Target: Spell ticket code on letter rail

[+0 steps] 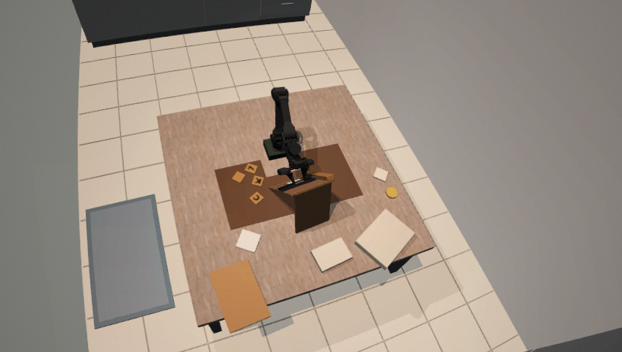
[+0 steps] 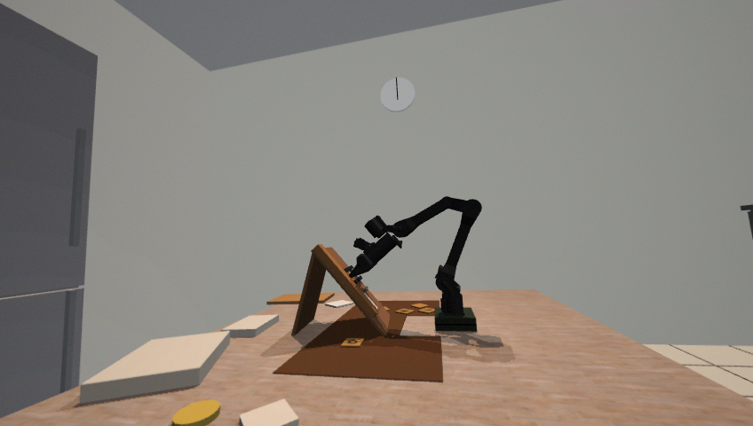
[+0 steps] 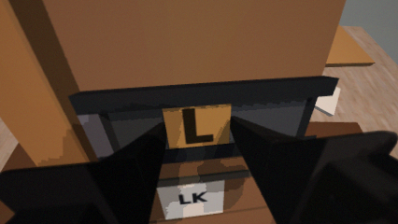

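Now: the white ticket 60 mm behind my gripper tip, 10 mm to the left of it and 90 mm below it. Also, from my gripper tip: c tile: 90 mm behind, 200 mm to the right, 170 mm below; then cream slab: 370 mm ahead, 10 mm to the left, 160 mm below; then small white card: 60 mm ahead, 540 mm to the left, 170 mm below.
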